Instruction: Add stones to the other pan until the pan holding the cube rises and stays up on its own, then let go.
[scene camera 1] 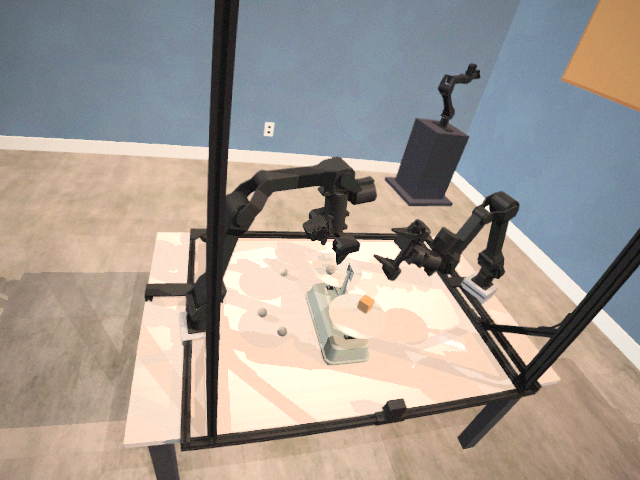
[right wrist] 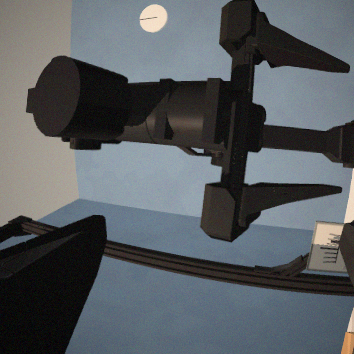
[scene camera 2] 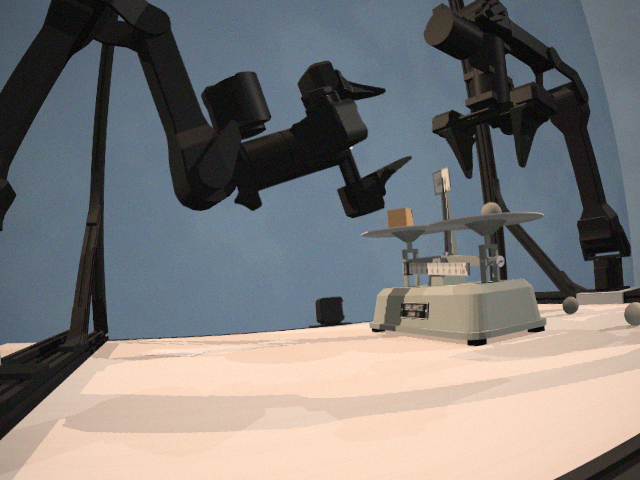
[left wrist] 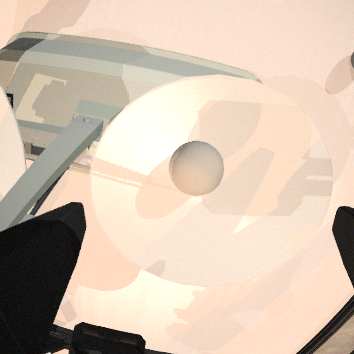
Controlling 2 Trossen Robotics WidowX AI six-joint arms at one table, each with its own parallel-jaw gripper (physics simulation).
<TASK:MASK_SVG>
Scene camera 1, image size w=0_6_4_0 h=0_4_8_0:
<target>left gripper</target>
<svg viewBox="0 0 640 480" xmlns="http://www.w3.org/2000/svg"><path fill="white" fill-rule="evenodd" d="M312 209L309 212L310 220L302 225L304 231L311 241L320 241L322 246L326 244L329 235L334 234L336 239L332 243L332 249L336 253L337 265L341 264L348 254L359 251L360 243L353 235L345 235L343 230L348 228L345 224L345 218L349 216L347 209L343 212L331 212L325 206Z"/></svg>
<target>right gripper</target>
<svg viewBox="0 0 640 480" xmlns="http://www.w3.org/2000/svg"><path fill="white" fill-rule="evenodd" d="M423 221L416 219L408 227L391 228L394 233L398 234L394 239L394 243L401 250L394 260L373 254L374 258L382 264L382 270L388 280L395 281L402 272L399 266L403 261L408 265L414 264L420 269L428 264L431 256L430 251L423 247L419 241L424 243L431 231Z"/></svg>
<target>grey balance scale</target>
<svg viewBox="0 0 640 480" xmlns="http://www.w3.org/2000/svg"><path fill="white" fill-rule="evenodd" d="M319 255L313 260L311 267L314 275L323 283L314 284L311 290L306 292L305 297L323 360L327 365L331 366L367 362L370 358L368 339L375 338L384 331L386 316L381 307L375 302L372 309L365 314L357 308L359 300L363 296L348 293L347 287L356 285L362 277L360 267L353 260L346 257L341 264L337 265L335 253ZM328 265L333 265L335 267L334 274L329 275L326 273L326 267Z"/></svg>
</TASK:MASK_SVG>
